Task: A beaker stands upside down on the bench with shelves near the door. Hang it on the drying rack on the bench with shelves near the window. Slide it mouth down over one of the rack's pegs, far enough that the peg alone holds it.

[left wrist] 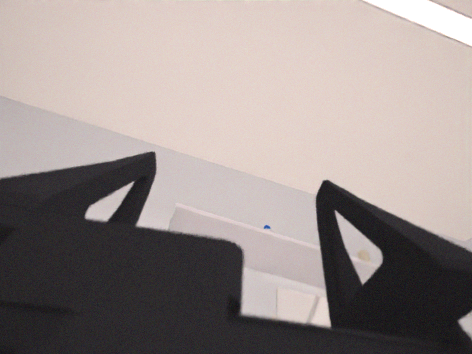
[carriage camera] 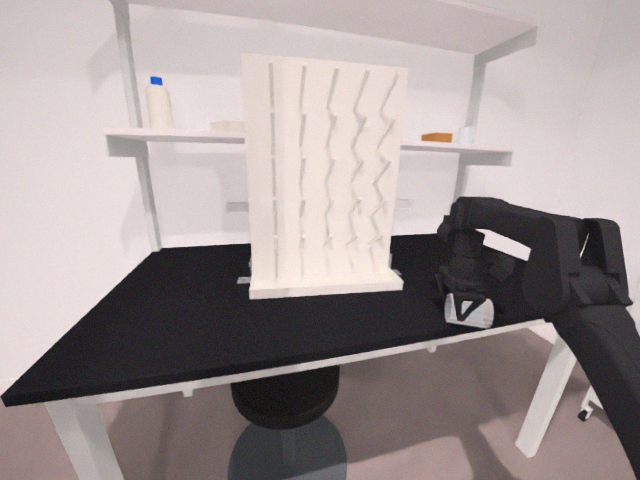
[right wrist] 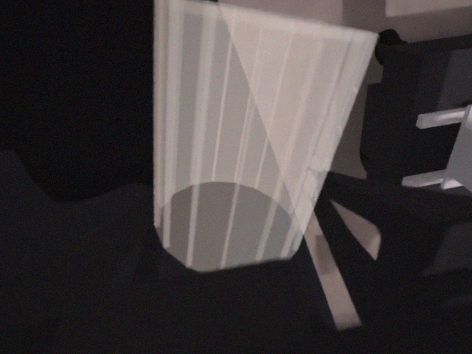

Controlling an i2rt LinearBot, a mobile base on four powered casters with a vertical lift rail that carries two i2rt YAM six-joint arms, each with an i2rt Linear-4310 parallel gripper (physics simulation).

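Frame: origin at the left arm's base, x back, y right, z up, level; millimetres.
Where they show: left gripper, fingertip midpoint: (left wrist: 238,175); right gripper, fingertip midpoint: (carriage camera: 452,311) (right wrist: 233,191).
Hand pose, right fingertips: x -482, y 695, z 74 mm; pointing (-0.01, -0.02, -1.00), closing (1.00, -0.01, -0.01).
Things, the pixels of their top centre, and the offset from my right fingertips. "pt": a spot on its surface instead. Level surfaces: height alone.
- clear beaker at its top centre: (right wrist: 260,185) (carriage camera: 470,297) dy +33, dx +8, dz +43 mm
- black bench at its surface level: dz -27 mm
- shelf at its surface level: dz +414 mm
- blue-capped bottle at a spot on its surface: (carriage camera: 159,105) pt dy -871, dx -382, dz +517 mm
- orange block at a spot on its surface: (carriage camera: 436,137) pt dy +131, dx -537, dz +452 mm
- small clear vessel at a spot on its surface: (carriage camera: 466,134) pt dy +345, dx -708, dz +487 mm
- dark stool at its top centre: (carriage camera: 286,366) dy -433, dx -137, dz -306 mm
A clear beaker (carriage camera: 483,315) (right wrist: 225,125) appears to lie on its side near the front right edge of the black bench (carriage camera: 180,320). My right gripper (carriage camera: 465,305) (right wrist: 233,191) points down over it and is shut on the beaker, one finger against each side wall. Part of the beaker is hidden behind a finger in the carriage camera. The off-white drying rack (carriage camera: 323,287) stands upright on the same bench, to the left of the beaker, with rows of pegs on its face. My left gripper (left wrist: 238,175) is open and empty, pointing up toward the wall and ceiling.
A shelf (carriage camera: 191,135) behind the rack carries a blue-capped bottle (carriage camera: 159,105), an orange block (carriage camera: 436,137) and a small clear vessel (carriage camera: 466,134). An upper shelf (carriage camera: 330,23) spans above. A dark stool (carriage camera: 284,397) stands below the bench's front edge.
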